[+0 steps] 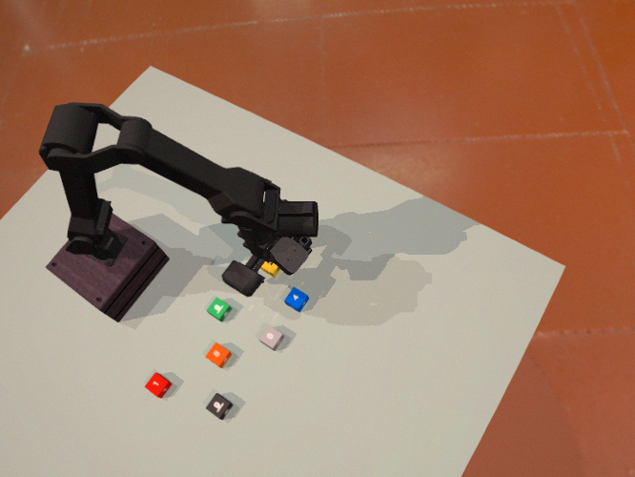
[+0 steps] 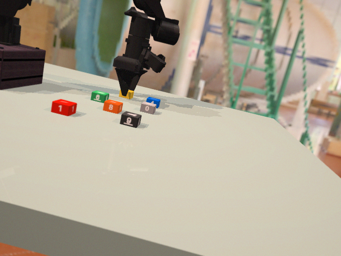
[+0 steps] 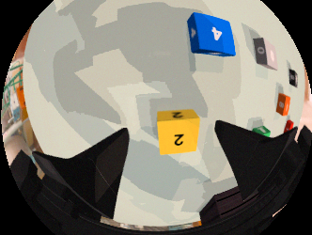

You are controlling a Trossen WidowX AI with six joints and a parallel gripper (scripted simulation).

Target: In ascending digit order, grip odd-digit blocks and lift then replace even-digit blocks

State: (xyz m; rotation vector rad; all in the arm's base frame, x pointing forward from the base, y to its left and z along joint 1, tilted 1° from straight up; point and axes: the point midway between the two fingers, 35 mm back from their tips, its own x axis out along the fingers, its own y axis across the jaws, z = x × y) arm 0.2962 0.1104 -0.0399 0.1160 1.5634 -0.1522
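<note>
The yellow block is right at my gripper tip. From my gripper tip the other things lie so: blue block 70 mm ahead, 50 mm to the right; then green block 60 mm behind, 120 mm to the right; then grey block 60 mm ahead, 130 mm to the right.
</note>
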